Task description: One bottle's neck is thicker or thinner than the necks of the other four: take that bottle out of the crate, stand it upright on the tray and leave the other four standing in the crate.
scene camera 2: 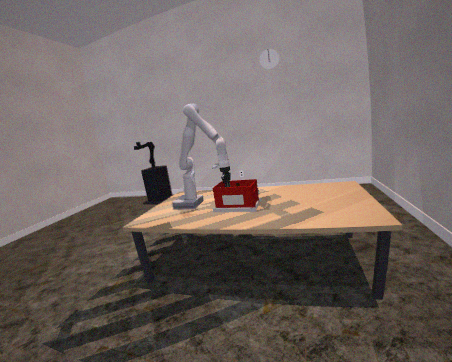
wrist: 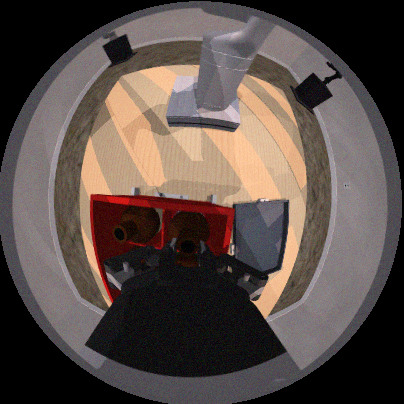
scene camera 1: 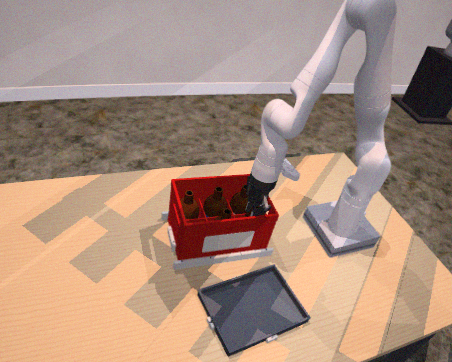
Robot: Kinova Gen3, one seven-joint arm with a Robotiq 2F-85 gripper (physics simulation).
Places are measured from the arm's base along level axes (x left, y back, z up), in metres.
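Pixels of known places: gripper, fingertip midpoint: (wrist: 187, 245) (scene camera 1: 250, 215); arm's base, origin of the base link: (scene camera 2: 191, 197) (wrist: 212, 99) (scene camera 1: 340, 226).
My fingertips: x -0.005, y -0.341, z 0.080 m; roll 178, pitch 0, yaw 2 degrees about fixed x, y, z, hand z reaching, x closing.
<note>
For each thing: its top centre in the pictures, then the offset to it from my fingertips. "*": a spot on its surface instead.
- red crate, middle of its top: (wrist: 151, 295) (scene camera 1: 224, 196) (scene camera 2: 235, 183) dx -0.042, dy -0.077, dz +0.041 m
- brown bottle, middle of its top: (wrist: 187, 246) dx +0.000, dy +0.011, dz +0.028 m
- neighbouring bottle, surface spot: (wrist: 132, 227) * dx -0.082, dy +0.014, dz +0.008 m
- dark grey tray, surface spot: (scene camera 1: 253, 309) * dx +0.230, dy -0.032, dz -0.129 m
- white base frame, surface spot: (scene camera 1: 224, 258) * dx +0.062, dy -0.076, dz -0.113 m
A red crate (scene camera 1: 189, 237) (scene camera 2: 251, 194) (wrist: 103, 222) stands on the wooden table and holds brown bottles. Three bottles (scene camera 1: 189, 205) (scene camera 1: 217, 202) (scene camera 1: 240, 201) stand in its back row, and the top of another bottle (scene camera 1: 226, 212) shows in front. My gripper (scene camera 1: 257, 208) (scene camera 2: 226, 180) (wrist: 187, 245) reaches down into the crate's front right cell. It is shut on the neck of a brown bottle (wrist: 190, 225), which still stands in the crate. In scene camera 1 the gripper hides that bottle. A neighbouring bottle (wrist: 132, 227) stands in the cell beside it. The dark grey tray (scene camera 1: 253, 309) (wrist: 260, 233) lies in front of the crate.
The crate rests on a white base frame (scene camera 1: 224, 258). The arm's grey base plate (scene camera 1: 341, 233) (wrist: 203, 113) is bolted to the table right of the crate. The table's front edge runs close behind the tray.
</note>
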